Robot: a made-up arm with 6 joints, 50 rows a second.
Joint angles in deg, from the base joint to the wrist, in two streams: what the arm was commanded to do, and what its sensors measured. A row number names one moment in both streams.
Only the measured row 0 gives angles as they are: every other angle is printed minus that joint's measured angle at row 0.
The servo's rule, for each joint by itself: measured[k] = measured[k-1] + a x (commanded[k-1-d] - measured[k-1]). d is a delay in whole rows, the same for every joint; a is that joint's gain. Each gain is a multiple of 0.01, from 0.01 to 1. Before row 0 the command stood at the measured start. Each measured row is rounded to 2 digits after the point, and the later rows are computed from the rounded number. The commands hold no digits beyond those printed.
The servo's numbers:
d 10
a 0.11 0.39 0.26 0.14 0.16 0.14
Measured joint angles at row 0:
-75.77 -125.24 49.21 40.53 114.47 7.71
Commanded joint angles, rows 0 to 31:
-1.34 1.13 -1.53 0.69 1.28 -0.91
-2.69 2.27 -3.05 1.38 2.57 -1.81
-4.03 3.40 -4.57 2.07 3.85 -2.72
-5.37 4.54 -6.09 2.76 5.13 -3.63
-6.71 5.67 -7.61 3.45 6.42 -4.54
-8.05 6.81 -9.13 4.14 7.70 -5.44
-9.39 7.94 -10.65 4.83 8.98 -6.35
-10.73 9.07 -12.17 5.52 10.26 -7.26
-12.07 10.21 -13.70 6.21 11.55 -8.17
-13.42 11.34 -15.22 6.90 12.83 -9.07
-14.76 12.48 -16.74 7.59 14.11 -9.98
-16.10 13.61 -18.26 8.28 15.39 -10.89
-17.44 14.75 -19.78 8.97 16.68 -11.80
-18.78 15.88 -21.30 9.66 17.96 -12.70
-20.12 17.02 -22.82 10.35 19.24 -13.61
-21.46 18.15 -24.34 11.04 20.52 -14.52
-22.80 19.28 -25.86 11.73 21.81 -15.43
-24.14 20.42 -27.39 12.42 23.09 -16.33
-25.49 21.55 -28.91 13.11 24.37 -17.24
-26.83 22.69 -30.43 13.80 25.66 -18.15
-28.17 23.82 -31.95 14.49 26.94 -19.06
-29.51 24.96 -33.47 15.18 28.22 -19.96
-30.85 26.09 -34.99 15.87 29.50 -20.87
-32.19 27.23 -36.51 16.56 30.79 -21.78
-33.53 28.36 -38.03 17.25 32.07 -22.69
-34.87 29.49 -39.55 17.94 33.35 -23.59
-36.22 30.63 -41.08 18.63 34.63 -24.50
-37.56 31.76 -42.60 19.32 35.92 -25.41
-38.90 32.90 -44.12 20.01 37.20 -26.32
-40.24 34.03 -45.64 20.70 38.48 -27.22
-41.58 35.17 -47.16 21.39 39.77 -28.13
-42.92 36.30 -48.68 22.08 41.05 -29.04
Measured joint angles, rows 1 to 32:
0.00 0.00 0.00 0.00 0.00 0.00
0.00 0.00 0.00 0.00 0.00 0.00
0.00 0.00 0.00 0.00 0.00 0.00
0.00 0.00 0.00 0.00 0.00 0.00
0.00 0.00 0.00 0.00 0.00 0.00
0.00 0.00 0.00 0.00 0.00 0.00
0.00 0.00 0.00 0.00 0.00 0.00
0.00 0.00 0.00 0.00 0.00 0.00
0.00 0.00 0.00 0.00 0.00 0.00
0.00 0.00 0.00 0.00 0.00 0.00
-0.15 0.44 -0.40 0.10 0.20 -0.13
-0.43 1.15 -1.09 0.28 0.58 -0.37
-0.83 2.03 -1.99 0.53 1.10 -0.70
-1.33 3.01 -3.06 0.84 1.74 -1.11
-1.92 4.05 -4.24 1.21 2.49 -1.59
-2.59 5.13 -5.51 1.62 3.32 -2.13
-3.34 6.23 -6.85 2.07 4.23 -2.72
-4.15 7.34 -8.23 2.55 5.19 -3.36
-5.02 8.46 -9.65 3.06 6.21 -4.03
-5.94 9.58 -11.10 3.60 7.27 -4.74
-6.91 10.71 -12.57 4.16 8.36 -5.47
-7.92 11.84 -14.05 4.74 9.48 -6.23
-8.97 12.97 -15.54 5.33 10.63 -7.01
-10.05 14.10 -17.04 5.94 11.80 -7.81
-11.16 15.24 -18.54 6.56 12.99 -8.62
-12.29 16.37 -20.05 7.19 14.19 -9.45
-13.45 17.50 -21.56 7.83 15.41 -10.29
-14.63 18.64 -23.08 8.47 16.64 -11.14
-15.82 19.77 -24.60 9.12 17.88 -11.99
-17.03 20.91 -26.12 9.78 19.12 -12.85
-18.26 22.04 -27.64 10.44 20.37 -13.72
-19.50 23.18 -29.16 11.10 21.63 -14.59

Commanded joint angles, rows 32 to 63:
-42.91 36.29 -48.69 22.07 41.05 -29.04
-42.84 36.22 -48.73 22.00 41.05 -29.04
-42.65 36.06 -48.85 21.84 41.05 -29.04
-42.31 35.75 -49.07 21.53 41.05 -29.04
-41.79 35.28 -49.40 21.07 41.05 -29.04
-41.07 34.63 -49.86 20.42 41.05 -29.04
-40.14 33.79 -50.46 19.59 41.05 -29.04
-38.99 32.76 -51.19 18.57 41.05 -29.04
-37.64 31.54 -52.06 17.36 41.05 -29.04
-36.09 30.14 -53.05 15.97 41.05 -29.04
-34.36 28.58 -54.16 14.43 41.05 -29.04
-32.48 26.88 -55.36 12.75 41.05 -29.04
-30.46 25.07 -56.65 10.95 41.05 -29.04
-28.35 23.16 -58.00 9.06 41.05 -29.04
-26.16 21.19 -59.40 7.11 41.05 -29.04
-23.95 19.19 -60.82 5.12 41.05 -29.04
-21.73 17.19 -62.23 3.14 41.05 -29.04
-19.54 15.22 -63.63 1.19 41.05 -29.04
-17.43 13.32 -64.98 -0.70 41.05 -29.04
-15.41 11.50 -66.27 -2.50 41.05 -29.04
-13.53 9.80 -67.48 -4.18 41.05 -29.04
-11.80 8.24 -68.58 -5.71 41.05 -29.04
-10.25 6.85 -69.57 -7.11 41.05 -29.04
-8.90 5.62 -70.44 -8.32 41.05 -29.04
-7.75 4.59 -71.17 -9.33 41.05 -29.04
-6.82 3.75 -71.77 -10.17 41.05 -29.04
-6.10 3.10 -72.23 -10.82 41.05 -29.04
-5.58 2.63 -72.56 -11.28 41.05 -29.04
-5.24 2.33 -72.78 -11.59 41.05 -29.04
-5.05 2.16 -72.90 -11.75 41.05 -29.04
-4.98 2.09 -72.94 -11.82 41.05 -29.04
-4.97 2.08 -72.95 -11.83 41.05 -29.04
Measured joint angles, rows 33 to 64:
-20.75 24.31 -30.68 11.77 22.89 -15.47
-22.01 25.45 -32.20 12.44 24.15 -16.35
-23.28 26.58 -33.72 13.11 25.42 -17.24
-24.55 27.71 -35.24 13.79 26.69 -18.13
-25.83 28.85 -36.76 14.47 27.96 -19.02
-27.12 29.98 -38.28 15.15 29.23 -19.91
-28.42 31.12 -39.80 15.83 30.51 -20.81
-29.72 32.25 -41.32 16.51 31.79 -21.71
-31.02 33.39 -42.84 17.19 33.07 -22.61
-32.33 34.52 -44.36 17.87 34.35 -23.51
-33.49 35.21 -45.49 18.46 35.42 -24.28
-34.52 35.60 -46.33 18.96 36.32 -24.95
-35.41 35.78 -46.99 19.36 37.08 -25.52
-36.17 35.77 -47.53 19.66 37.72 -26.01
-36.79 35.58 -48.02 19.86 38.25 -26.43
-37.26 35.21 -48.50 19.94 38.70 -26.80
-37.58 34.66 -49.01 19.89 39.08 -27.11
-37.74 33.92 -49.58 19.71 39.40 -27.38
-37.73 32.99 -50.22 19.38 39.66 -27.61
-37.55 31.88 -50.96 18.90 39.88 -27.81
-37.20 30.59 -51.79 18.27 40.07 -27.98
-36.68 29.14 -52.72 17.50 40.23 -28.13
-36.00 27.55 -53.74 16.58 40.36 -28.26
-35.16 25.84 -54.85 15.53 40.47 -28.37
-34.17 24.03 -56.03 14.35 40.56 -28.46
-33.05 22.14 -57.28 13.06 40.64 -28.54
-31.80 20.21 -58.57 11.67 40.71 -28.61
-30.45 18.26 -59.89 10.20 40.76 -28.67
-29.02 16.33 -61.21 8.67 40.81 -28.72
-27.52 14.45 -62.53 7.11 40.85 -28.76
-25.98 12.64 -63.82 5.53 40.88 -28.80
-24.42 10.92 -65.06 3.96 40.91 -28.83

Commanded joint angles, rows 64 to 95:
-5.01 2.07 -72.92 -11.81 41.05 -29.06
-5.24 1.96 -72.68 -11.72 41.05 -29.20
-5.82 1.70 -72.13 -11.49 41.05 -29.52
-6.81 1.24 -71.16 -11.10 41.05 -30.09
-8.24 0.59 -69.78 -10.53 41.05 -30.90
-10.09 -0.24 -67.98 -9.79 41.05 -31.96
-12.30 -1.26 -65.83 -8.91 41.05 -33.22
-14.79 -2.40 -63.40 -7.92 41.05 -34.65
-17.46 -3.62 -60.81 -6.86 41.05 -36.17
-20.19 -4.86 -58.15 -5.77 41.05 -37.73
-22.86 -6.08 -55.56 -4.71 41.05 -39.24
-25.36 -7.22 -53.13 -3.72 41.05 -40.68
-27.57 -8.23 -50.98 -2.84 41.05 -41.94
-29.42 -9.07 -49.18 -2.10 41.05 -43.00
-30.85 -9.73 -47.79 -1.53 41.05 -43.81
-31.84 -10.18 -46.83 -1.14 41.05 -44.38
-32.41 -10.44 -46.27 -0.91 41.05 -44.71
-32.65 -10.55 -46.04 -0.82 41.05 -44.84
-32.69 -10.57 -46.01 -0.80 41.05 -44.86
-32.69 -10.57 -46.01 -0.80 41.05 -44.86
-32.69 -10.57 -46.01 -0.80 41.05 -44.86
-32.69 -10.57 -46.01 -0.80 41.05 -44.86
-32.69 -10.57 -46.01 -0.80 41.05 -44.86
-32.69 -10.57 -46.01 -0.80 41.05 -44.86
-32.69 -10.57 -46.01 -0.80 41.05 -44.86
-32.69 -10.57 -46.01 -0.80 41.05 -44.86
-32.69 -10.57 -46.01 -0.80 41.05 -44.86
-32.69 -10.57 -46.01 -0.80 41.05 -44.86
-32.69 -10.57 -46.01 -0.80 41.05 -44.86
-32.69 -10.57 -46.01 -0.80 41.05 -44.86
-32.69 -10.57 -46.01 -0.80 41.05 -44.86
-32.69 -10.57 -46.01 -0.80 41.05 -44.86
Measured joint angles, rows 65 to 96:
-22.86 9.33 -66.23 2.41 40.93 -28.86
-21.32 7.88 -67.32 0.91 40.95 -28.89
-19.83 6.60 -68.32 -0.52 40.97 -28.91
-18.40 5.49 -69.22 -1.87 40.98 -28.93
-17.05 4.56 -70.00 -3.12 40.99 -28.95
-15.79 3.81 -70.67 -4.26 41.00 -28.96
-14.63 3.23 -71.22 -5.29 41.01 -28.97
-13.58 2.81 -71.66 -6.19 41.02 -28.98
-12.63 2.53 -71.99 -6.98 41.02 -28.99
-11.79 2.35 -72.24 -7.66 41.02 -29.00
-11.04 2.24 -72.42 -8.24 41.02 -29.01
-10.40 2.13 -72.49 -8.73 41.02 -29.04
-9.90 1.96 -72.40 -9.12 41.02 -29.11
-9.56 1.68 -72.08 -9.40 41.02 -29.25
-9.41 1.25 -71.48 -9.56 41.02 -29.48
-9.48 0.67 -70.57 -9.59 41.02 -29.83
-9.79 -0.08 -69.34 -9.49 41.02 -30.30
-10.34 -0.98 -67.80 -9.27 41.02 -30.91
-11.12 -2.01 -65.98 -8.93 41.02 -31.65
-12.12 -3.12 -63.94 -8.49 41.02 -32.50
-13.30 -4.27 -61.76 -7.96 41.02 -33.44
-14.63 -5.42 -59.52 -7.37 41.02 -34.45
-16.05 -6.52 -57.30 -6.74 41.02 -35.50
-17.52 -7.51 -55.19 -6.09 41.02 -36.55
-18.99 -8.38 -53.27 -5.45 41.02 -37.57
-20.40 -9.08 -51.60 -4.85 41.02 -38.52
-21.72 -9.61 -50.21 -4.30 41.02 -39.39
-22.92 -9.98 -49.13 -3.81 41.02 -40.15
-23.99 -10.21 -48.32 -3.39 41.02 -40.81
-24.95 -10.35 -47.72 -3.03 41.02 -41.38
-25.80 -10.44 -47.28 -2.72 41.02 -41.87
-26.56 -10.49 -46.95 -2.45 41.02 -42.29

